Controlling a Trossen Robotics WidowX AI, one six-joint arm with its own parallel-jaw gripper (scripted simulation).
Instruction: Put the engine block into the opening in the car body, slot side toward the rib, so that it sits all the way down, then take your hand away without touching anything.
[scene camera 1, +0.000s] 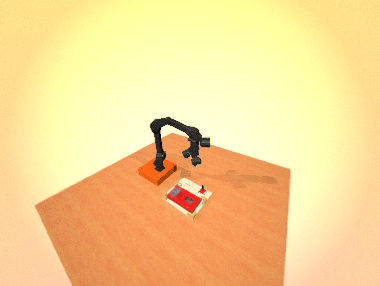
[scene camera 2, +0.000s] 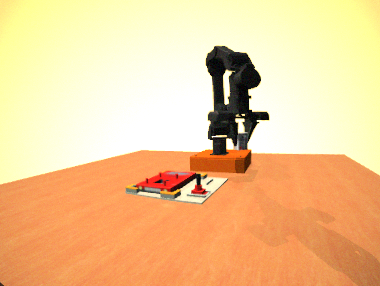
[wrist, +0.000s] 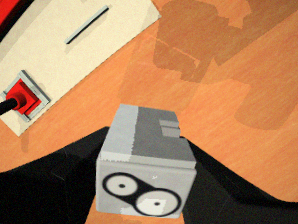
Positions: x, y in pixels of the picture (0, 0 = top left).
The gripper (scene camera 2: 240, 145) holds an engine block (wrist: 143, 164).
